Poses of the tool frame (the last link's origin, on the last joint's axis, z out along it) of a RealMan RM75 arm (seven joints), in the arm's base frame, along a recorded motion.
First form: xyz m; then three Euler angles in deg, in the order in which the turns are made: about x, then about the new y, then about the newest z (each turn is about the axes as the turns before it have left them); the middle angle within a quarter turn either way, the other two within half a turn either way.
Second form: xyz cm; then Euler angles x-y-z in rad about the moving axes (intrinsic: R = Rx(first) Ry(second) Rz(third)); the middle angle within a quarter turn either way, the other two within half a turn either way. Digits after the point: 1 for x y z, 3 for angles.
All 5 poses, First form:
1: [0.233 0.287 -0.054 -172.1 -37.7 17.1]
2: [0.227 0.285 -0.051 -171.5 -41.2 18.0]
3: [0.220 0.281 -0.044 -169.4 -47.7 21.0]
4: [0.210 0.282 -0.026 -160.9 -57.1 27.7]
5: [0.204 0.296 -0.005 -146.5 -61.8 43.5]
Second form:
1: [23.3 28.7 -5.4 -3.004 -0.658 0.298]
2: [22.7 28.5 -5.1 -2.993 -0.719 0.314]
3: [22.0 28.1 -4.4 -2.957 -0.833 0.367]
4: [21.0 28.2 -2.6 -2.808 -0.997 0.483]
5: [20.4 29.6 -0.5 -2.557 -1.079 0.759]
